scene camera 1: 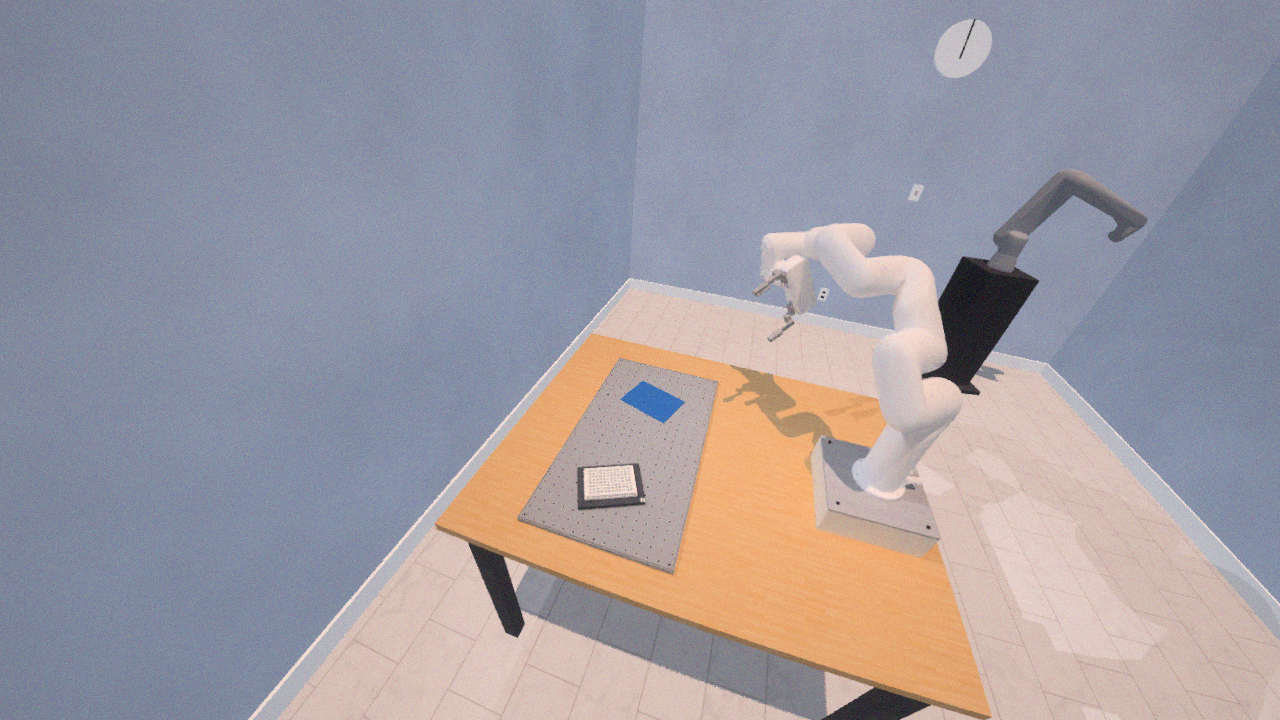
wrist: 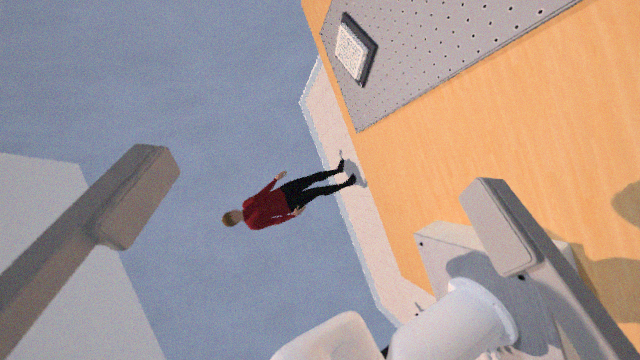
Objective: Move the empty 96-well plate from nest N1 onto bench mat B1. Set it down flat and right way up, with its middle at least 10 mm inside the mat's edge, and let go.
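Places are measured from the arm's base along level axes (x right, y ahead, z up), in centimetres.
Pixels of known places: end effector, tool point: [scene camera 1: 768,313] [wrist: 326,208]; arm's base, origin of the base link: [scene camera 1: 877,479] [wrist: 480,307].
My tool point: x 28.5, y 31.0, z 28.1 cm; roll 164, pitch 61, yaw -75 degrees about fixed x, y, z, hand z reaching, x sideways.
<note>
Ahead of a thing's pixels: the offset from my tool point to its top centre. Level surfaces: height alone.
The white 96-well plate {dx -36.2, dy +36.1, dz -32.7 cm} [scene camera 1: 610,481] [wrist: 351,51] lies flat in the dark nest N1 {dx -36.2, dy +36.1, dz -33.9 cm} [scene camera 1: 611,504] [wrist: 370,55] at the near end of the grey perforated board. The blue bench mat B1 {dz -35.1 cm} [scene camera 1: 653,401] lies flat toward the far end of the same board in the scene view; it does not show in the wrist view. My gripper [scene camera 1: 768,313] [wrist: 320,210] is open, with its two fingers wide apart and no object between them. It hangs high in the air, to the right of the mat in the scene view and well away from the plate.
The grey perforated board {dz -35.4 cm} [scene camera 1: 554,501] [wrist: 425,65] lies on the wooden table {dz -36.6 cm} [scene camera 1: 760,573] [wrist: 500,135]. My arm's base plate [scene camera 1: 872,514] stands at the table's right side. A black pedestal [scene camera 1: 984,308] with a grey arm stands behind. A person in red [wrist: 267,206] shows in the wrist view.
</note>
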